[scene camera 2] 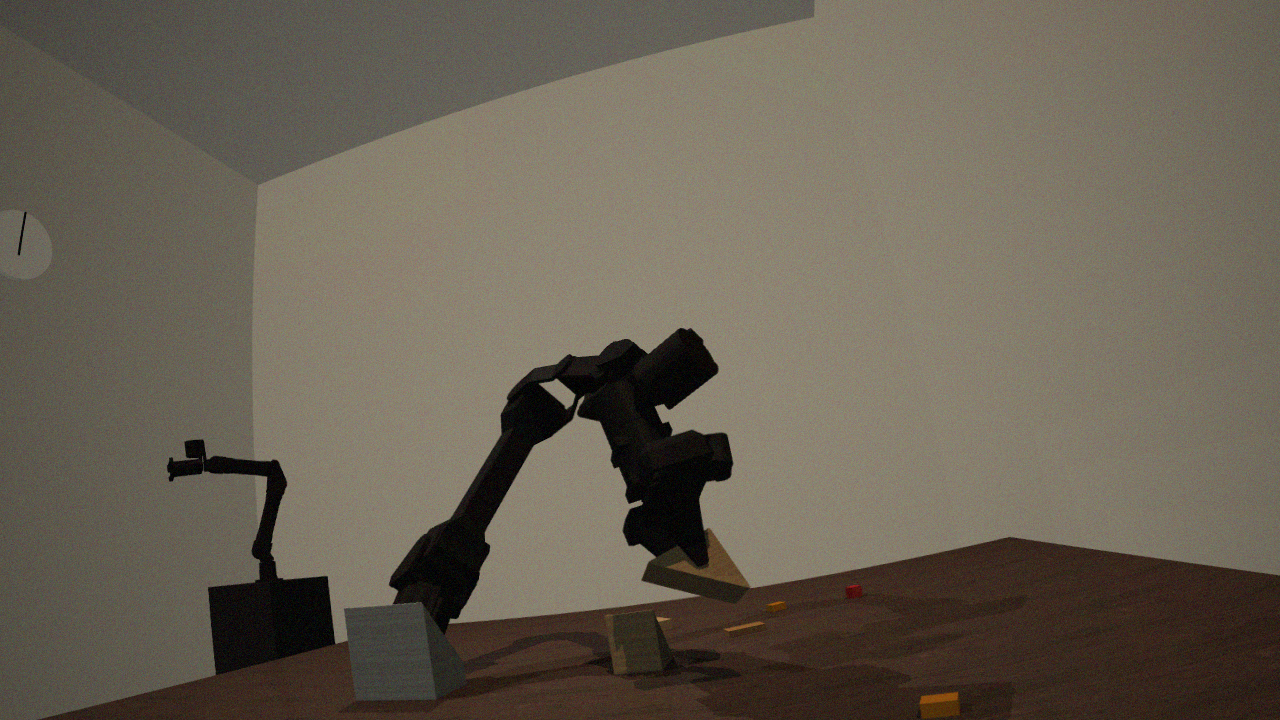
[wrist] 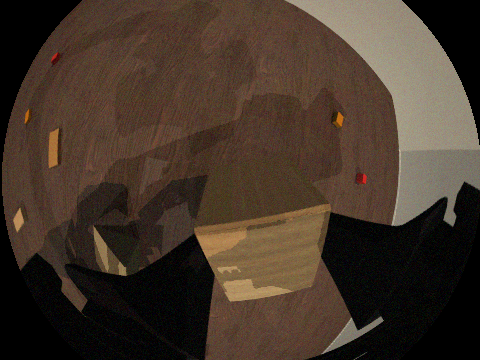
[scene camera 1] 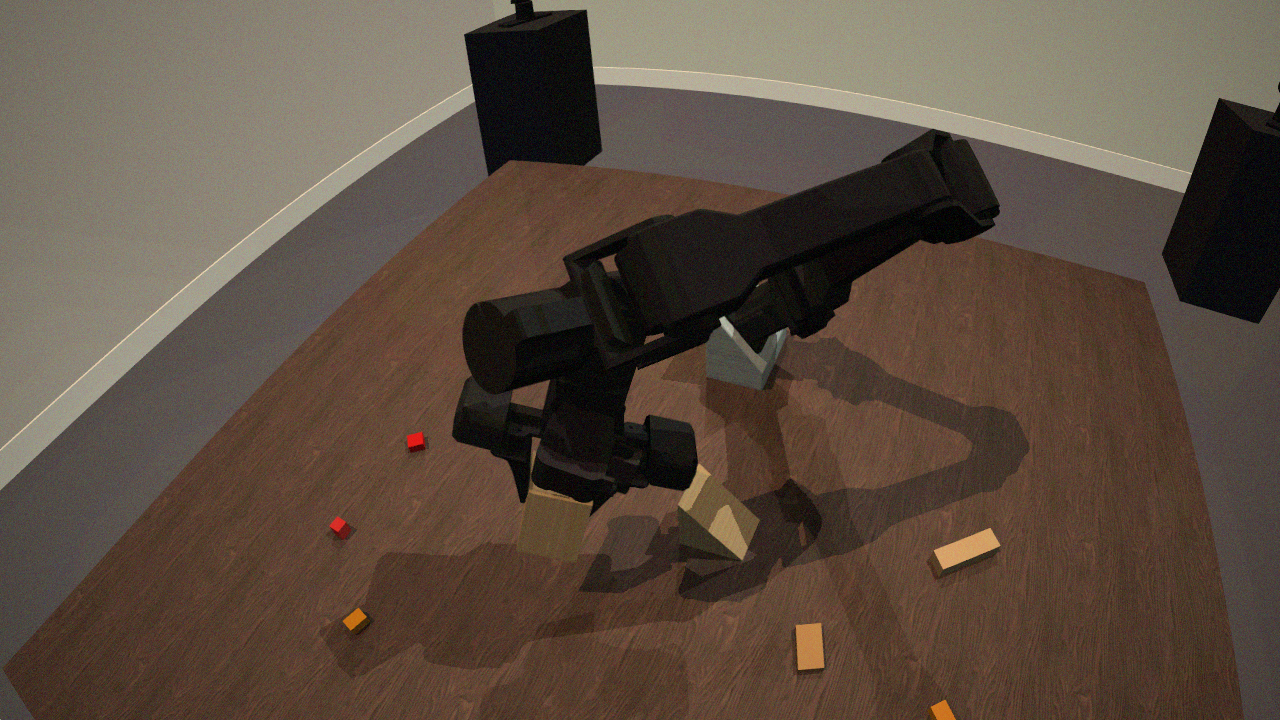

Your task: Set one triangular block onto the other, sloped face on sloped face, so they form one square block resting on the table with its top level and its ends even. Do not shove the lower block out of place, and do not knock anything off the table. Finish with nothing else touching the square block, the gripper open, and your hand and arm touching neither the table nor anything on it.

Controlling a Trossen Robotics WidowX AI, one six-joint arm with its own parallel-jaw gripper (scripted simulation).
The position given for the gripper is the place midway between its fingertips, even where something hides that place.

Labels:
The gripper [scene camera 1: 555, 506] carries a tan triangular block [scene camera 1: 553, 525].

